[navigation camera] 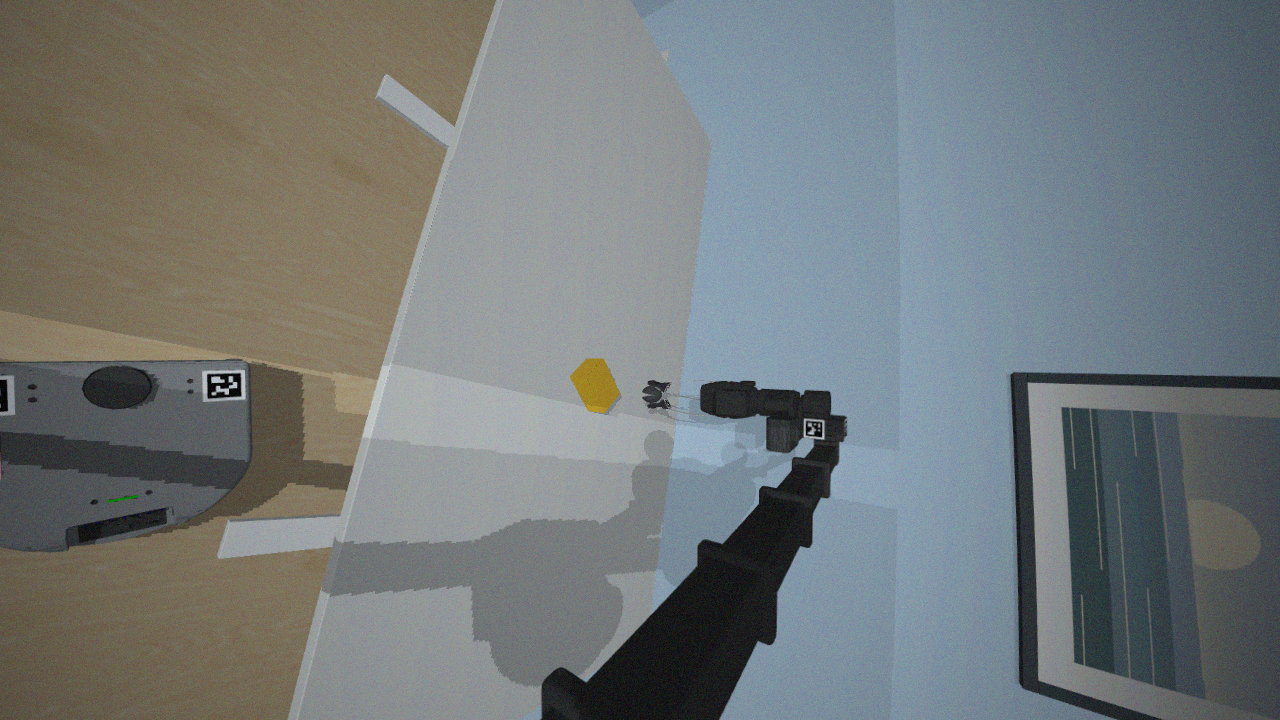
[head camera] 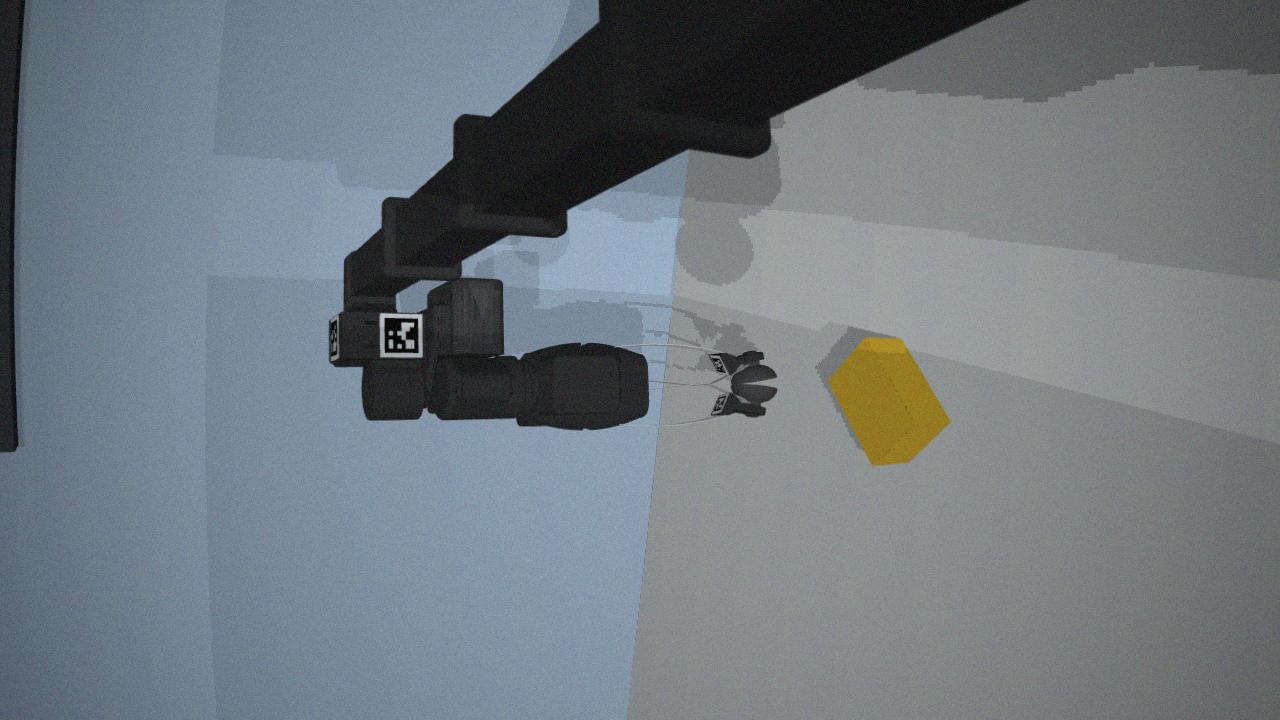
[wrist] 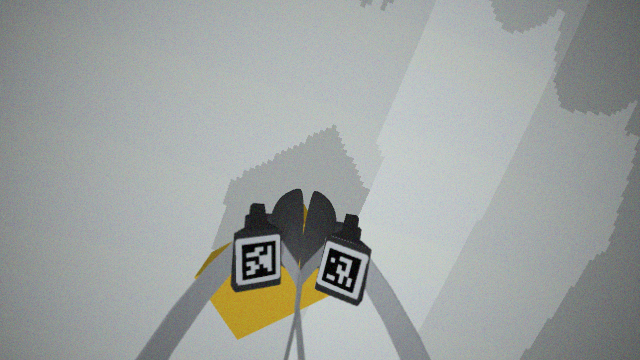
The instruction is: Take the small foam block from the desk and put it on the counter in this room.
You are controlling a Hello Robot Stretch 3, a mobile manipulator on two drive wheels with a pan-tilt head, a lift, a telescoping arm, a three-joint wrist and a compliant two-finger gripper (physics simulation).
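The yellow foam block lies on the grey desk top. My gripper is shut, with its two dark fingertips almost touching and no block between them. In the head view and the navigation view, a gap shows between the fingertips and the block. In the wrist view the fingers cover part of the block, which shows behind and below them. The counter does not show in these views.
My dark telescoping arm reaches over the desk. A blue wall stands behind the desk and bears a framed picture. My base stands on the wooden floor, near white desk legs.
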